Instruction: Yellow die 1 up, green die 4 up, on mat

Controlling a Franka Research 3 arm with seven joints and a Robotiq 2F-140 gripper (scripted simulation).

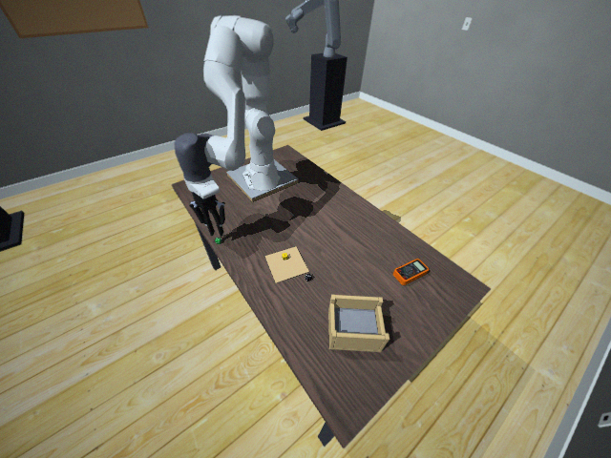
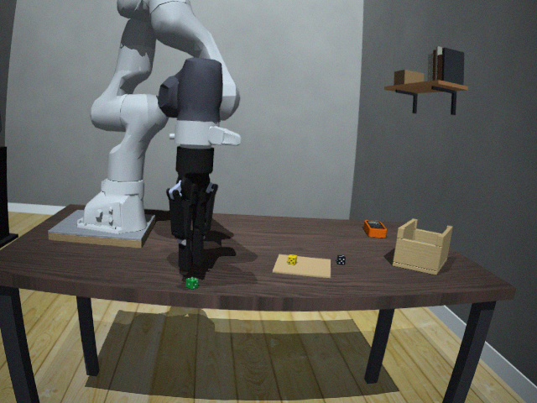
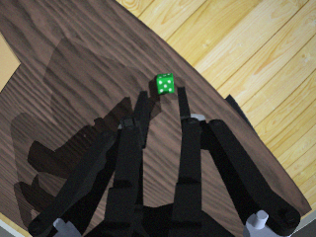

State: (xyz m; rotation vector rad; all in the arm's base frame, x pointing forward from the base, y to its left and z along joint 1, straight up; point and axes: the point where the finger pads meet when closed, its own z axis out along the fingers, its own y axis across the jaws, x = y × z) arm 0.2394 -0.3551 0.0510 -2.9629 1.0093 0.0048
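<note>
My hand is 7 cm above the green die and 1 cm to the left of it. Round my hand: yellow die (24 cm ahead, 19 cm to the left, 7 cm below); then black die (37 cm ahead, 21 cm to the left, 7 cm below); then tan mat (27 cm ahead, 18 cm to the left, 8 cm below).
</note>
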